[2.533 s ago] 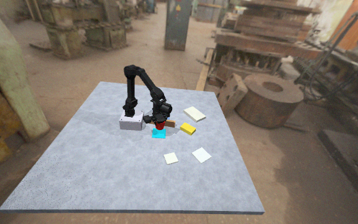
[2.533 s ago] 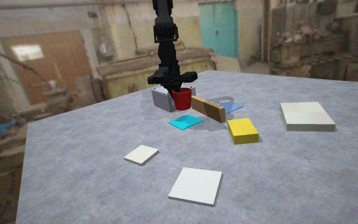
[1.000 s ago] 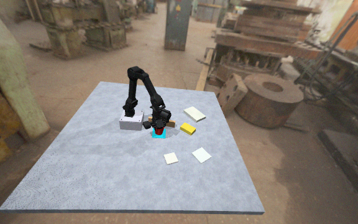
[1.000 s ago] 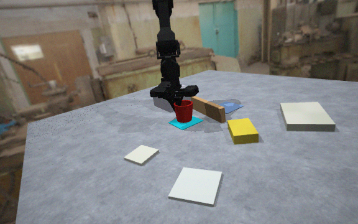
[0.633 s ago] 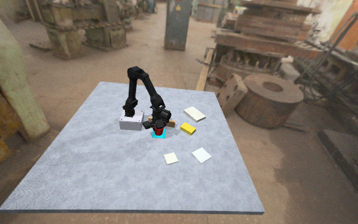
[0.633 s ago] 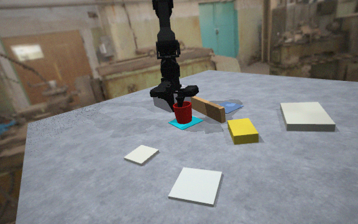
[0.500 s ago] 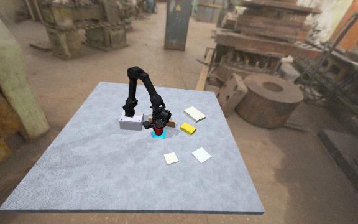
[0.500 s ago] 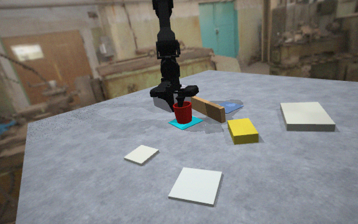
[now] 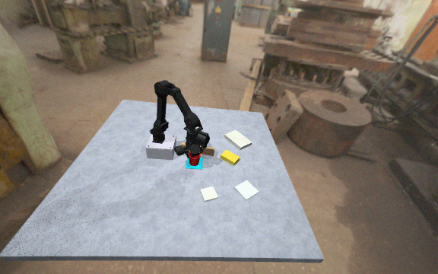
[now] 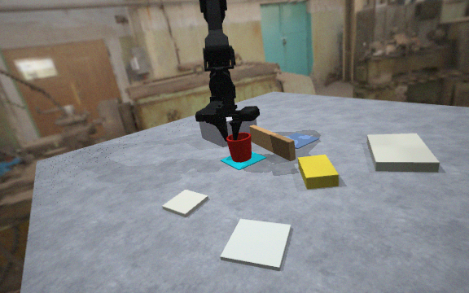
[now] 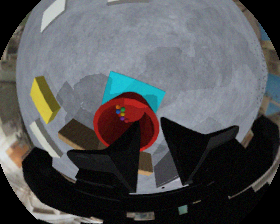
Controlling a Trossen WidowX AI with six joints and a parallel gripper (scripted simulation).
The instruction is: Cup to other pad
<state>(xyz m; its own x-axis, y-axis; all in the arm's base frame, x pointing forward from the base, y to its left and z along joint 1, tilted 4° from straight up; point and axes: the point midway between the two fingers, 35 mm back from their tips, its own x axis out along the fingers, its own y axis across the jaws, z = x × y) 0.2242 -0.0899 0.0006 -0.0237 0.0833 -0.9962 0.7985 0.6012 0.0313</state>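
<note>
The red cup lies 20 mm below my gripper tip, 20 mm ahead of it and 10 mm to the left of it. Round my gripper tip: blue pad 220 mm to the left, 70 mm below, 30 mm ahead; then wooden block 120 mm to the left, 40 mm below, 30 mm ahead; then cyan pad 70 mm below, 30 mm ahead, 20 mm to the left.
</note>
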